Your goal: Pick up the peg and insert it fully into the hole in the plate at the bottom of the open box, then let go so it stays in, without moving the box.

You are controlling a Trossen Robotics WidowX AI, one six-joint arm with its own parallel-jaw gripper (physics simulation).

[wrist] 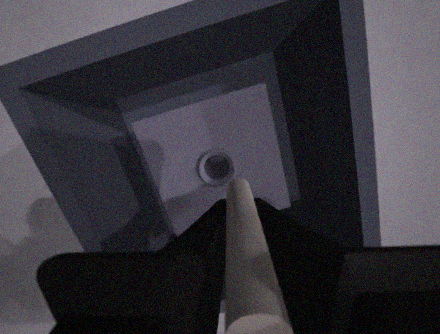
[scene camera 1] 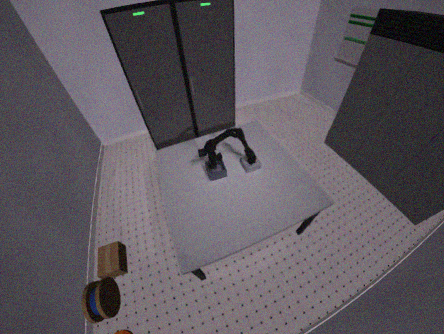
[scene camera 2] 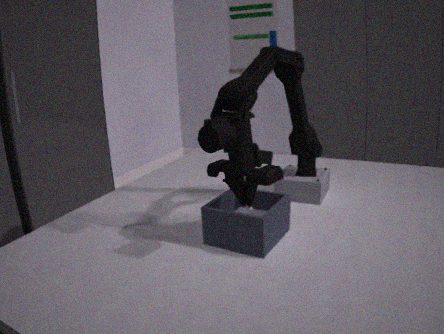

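The blue-grey open box stands on the table. In the wrist view the pale plate lies at its bottom, with a round hole near its middle. My gripper is shut on the peg, a pale round rod. The fingertips reach down inside the box's opening in the scene camera 2 view. In the wrist view the peg's far end shows just below and right of the hole, beside its rim. How high the tip is above the plate I cannot tell.
The arm's pale base block stands on the table behind the box. Dark cabinets stand behind the table. A brown carton and a spool are on the floor.
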